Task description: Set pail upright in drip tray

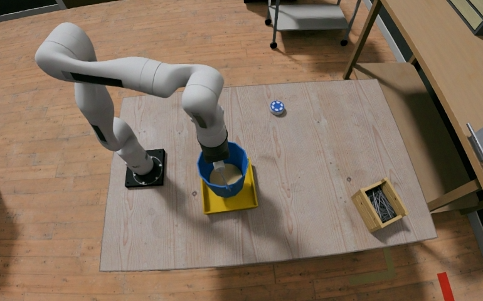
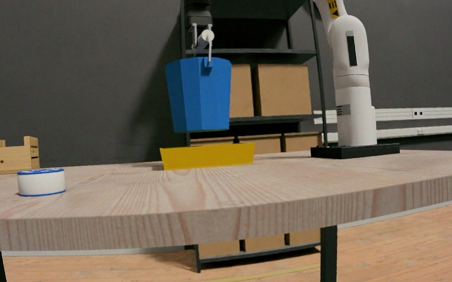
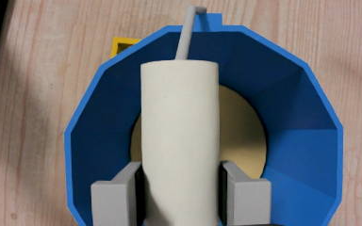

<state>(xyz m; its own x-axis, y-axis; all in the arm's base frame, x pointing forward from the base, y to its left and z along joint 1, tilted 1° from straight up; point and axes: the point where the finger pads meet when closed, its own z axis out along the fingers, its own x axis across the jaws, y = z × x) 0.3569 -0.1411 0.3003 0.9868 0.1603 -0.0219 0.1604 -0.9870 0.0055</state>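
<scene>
Right now my hand is 30 mm above the pail handle and 10 mm short of it. From my hand the other things lie so: blue pail: 100 mm below, 10 mm ahead; yellow drip tray: 320 mm below, 20 mm ahead.
</scene>
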